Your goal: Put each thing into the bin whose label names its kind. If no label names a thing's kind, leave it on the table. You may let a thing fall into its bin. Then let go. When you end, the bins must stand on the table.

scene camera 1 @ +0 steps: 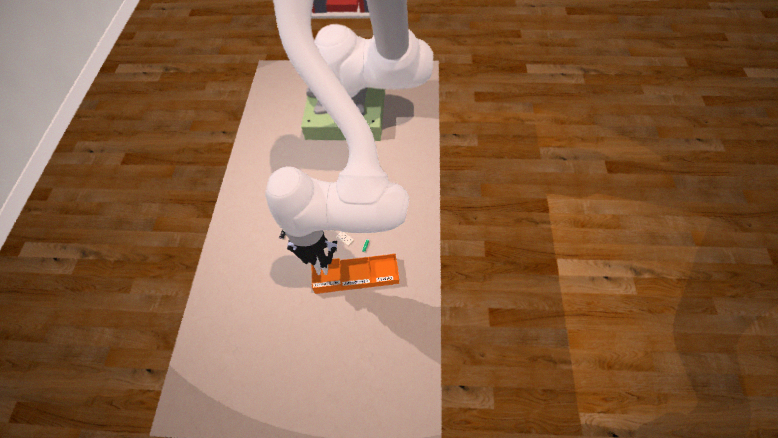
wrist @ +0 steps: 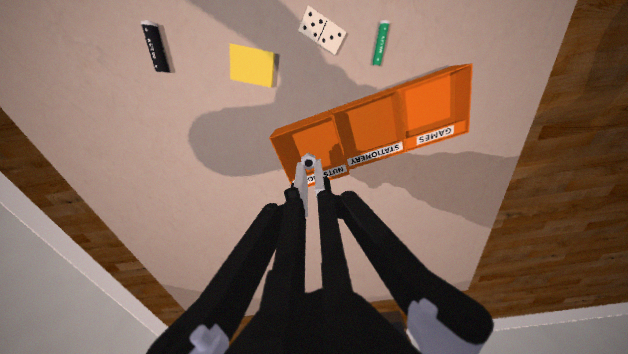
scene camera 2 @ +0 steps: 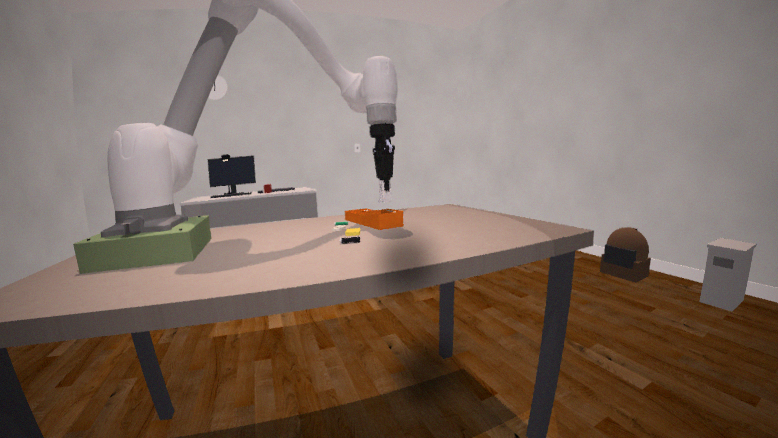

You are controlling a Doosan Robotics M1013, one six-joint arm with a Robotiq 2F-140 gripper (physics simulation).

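Places are measured from the arm's base along level axes (x ahead, y left, z up), in metres.
Pixels of known places: gripper, fingertip midpoint: [scene camera 1: 323, 270] [wrist: 310, 171] [scene camera 2: 385, 201]; arm's base at its link origin: [scene camera 2: 148, 227].
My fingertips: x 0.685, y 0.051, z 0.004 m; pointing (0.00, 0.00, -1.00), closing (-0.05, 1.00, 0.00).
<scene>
For each thing: its top centre in the pictures, then the offset to it from my fingertips. Level surfaces: height alone.
- small grey hex nut at its top centre: [wrist: 308, 163] 0.014 m back, 0.001 m right, 0.008 m up
- orange three-bin tray at its top centre: [wrist: 374, 136] [scene camera 1: 354, 269] [scene camera 2: 371, 208] 0.024 m back, 0.084 m left, 0.030 m down
- black battery at its top centre: [wrist: 151, 46] [scene camera 2: 349, 237] [scene camera 1: 283, 230] 0.152 m back, 0.166 m right, 0.062 m down
- flat yellow block at its top centre: [wrist: 251, 66] [scene camera 2: 353, 230] 0.119 m back, 0.058 m right, 0.067 m down
- white domino at its top centre: [wrist: 322, 31] [scene camera 1: 344, 237] 0.144 m back, 0.032 m left, 0.069 m down
- green battery at its top centre: [wrist: 382, 43] [scene camera 1: 365, 244] [scene camera 2: 341, 221] 0.124 m back, 0.101 m left, 0.066 m down
- table at its surface level: 0.076 m down
My gripper [scene camera 1: 321, 269] [scene camera 2: 384, 199] [wrist: 310, 171] is shut on a small grey hex nut [wrist: 307, 156], raised above the leftmost bin. The orange three-bin tray [scene camera 1: 383, 267] [scene camera 2: 381, 218] [wrist: 282, 156] stands on the table. In the wrist view its labels read GAMES, STATIONERY and one ending in NUTS, partly hidden by a finger. A black battery [scene camera 1: 282, 235] [scene camera 2: 350, 239] [wrist: 156, 47], a flat yellow block [scene camera 2: 352, 231] [wrist: 252, 65], a white domino [scene camera 1: 345, 238] [wrist: 323, 30] and a green battery [scene camera 1: 365, 245] [scene camera 2: 341, 223] [wrist: 380, 43] lie behind the tray.
The arm stands on a green base block [scene camera 1: 340, 132] [scene camera 2: 141, 247] at the table's far end. The table [scene camera 1: 304, 369] [scene camera 2: 261, 274] has its long edge near the bins' GAMES end. A desk with a monitor [scene camera 2: 231, 170] stands beyond the table.
</scene>
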